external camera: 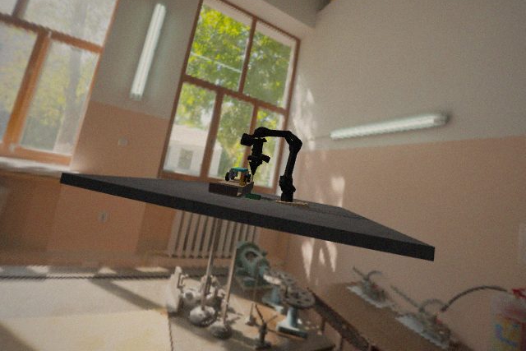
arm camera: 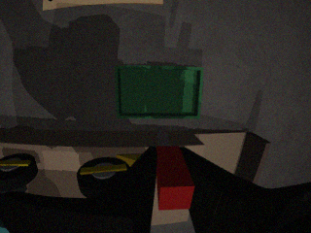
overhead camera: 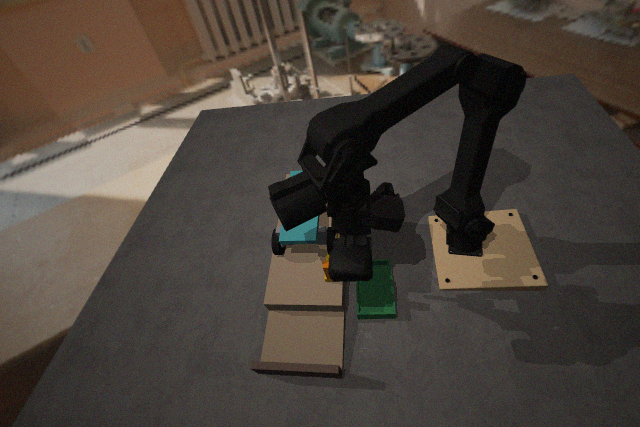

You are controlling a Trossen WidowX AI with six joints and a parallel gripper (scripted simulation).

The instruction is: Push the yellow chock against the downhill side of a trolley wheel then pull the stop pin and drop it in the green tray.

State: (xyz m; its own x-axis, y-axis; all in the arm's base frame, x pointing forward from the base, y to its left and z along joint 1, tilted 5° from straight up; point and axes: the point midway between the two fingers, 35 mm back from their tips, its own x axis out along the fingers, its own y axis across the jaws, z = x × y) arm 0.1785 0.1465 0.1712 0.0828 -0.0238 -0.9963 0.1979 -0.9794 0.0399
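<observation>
The green tray lies 14 cm below my gripper tip and 2 cm behind it. The rest, counted from my gripper tip: yellow chock 5 cm below, 5 cm ahead; red-headed stop pin right at my gripper tip; trolley 13 cm ahead, 9 cm to the right, 2 cm below.
</observation>
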